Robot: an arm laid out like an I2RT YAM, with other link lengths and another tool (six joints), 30 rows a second.
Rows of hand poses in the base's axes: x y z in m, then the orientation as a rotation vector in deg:
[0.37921 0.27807 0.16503 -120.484 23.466 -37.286]
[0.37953 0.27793 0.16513 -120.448 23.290 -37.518]
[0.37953 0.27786 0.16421 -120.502 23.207 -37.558]
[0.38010 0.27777 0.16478 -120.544 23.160 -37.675]
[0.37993 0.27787 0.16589 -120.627 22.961 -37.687]
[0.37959 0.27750 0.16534 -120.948 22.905 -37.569]
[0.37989 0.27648 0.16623 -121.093 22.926 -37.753]
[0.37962 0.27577 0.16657 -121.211 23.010 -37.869]
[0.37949 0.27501 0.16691 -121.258 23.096 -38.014]
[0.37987 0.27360 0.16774 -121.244 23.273 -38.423]
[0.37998 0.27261 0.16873 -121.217 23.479 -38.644]
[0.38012 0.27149 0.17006 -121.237 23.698 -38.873]
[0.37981 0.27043 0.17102 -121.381 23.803 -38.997]
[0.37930 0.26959 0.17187 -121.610 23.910 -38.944]
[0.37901 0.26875 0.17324 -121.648 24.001 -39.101]
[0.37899 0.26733 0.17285 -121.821 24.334 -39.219]
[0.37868 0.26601 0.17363 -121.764 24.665 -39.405]
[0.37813 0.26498 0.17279 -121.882 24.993 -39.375]
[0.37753 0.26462 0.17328 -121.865 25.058 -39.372]
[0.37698 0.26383 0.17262 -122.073 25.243 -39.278]
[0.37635 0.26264 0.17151 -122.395 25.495 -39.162]
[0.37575 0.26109 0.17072 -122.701 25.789 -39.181]
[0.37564 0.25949 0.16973 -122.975 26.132 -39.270]
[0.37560 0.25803 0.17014 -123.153 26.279 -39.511]
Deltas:
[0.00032 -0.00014 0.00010 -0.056 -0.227 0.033]
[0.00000 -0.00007 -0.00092 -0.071 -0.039 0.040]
[0.00057 -0.00009 0.00057 -0.080 -0.079 -0.016]
[-0.00017 0.00010 0.00111 -0.101 -0.055 0.133]
[-0.00034 -0.00037 -0.00055 -0.266 0.159 0.072]
[0.00030 -0.00102 0.00089 -0.188 -0.065 -0.096]
[-0.00027 -0.00071 0.00034 -0.136 -0.006 -0.113]
[-0.00013 -0.00076 0.00034 -0.079 -0.047 -0.122]
[0.00038 -0.00141 0.00083 -0.096 -0.204 -0.290]
[0.00011 -0.00099 0.00099 -0.023 -0.076 -0.234]
[0.00014 -0.00112 0.00133 -0.068 -0.061 -0.249]
[-0.00031 -0.00106 0.00096 -0.161 0.006 -0.132]
[-0.00051 -0.00084 0.00085 -0.182 0.148 -0.067]
[-0.00029 -0.00084 0.00137 -0.076 -0.055 -0.129]
[-0.00002 -0.00142 -0.00039 -0.162 0.102 -0.294]
[-0.00031 -0.00132 0.00078 0.026 -0.019 -0.307]
[-0.00055 -0.00103 -0.00084 -0.065 0.177 -0.228]
[-0.00060 -0.00036 0.00049 0.023 0.019 -0.044]
[-0.00055 -0.00079 -0.00066 -0.141 0.196 -0.105]
[-0.00063 -0.00119 -0.00111 -0.232 0.273 -0.150]
[-0.00060 -0.00155 -0.00079 -0.259 0.196 -0.232]
[-0.00011 -0.00160 -0.00099 -0.248 0.157 -0.292]
[-0.00004 -0.00146 0.00041 -0.229 -0.041 -0.206]

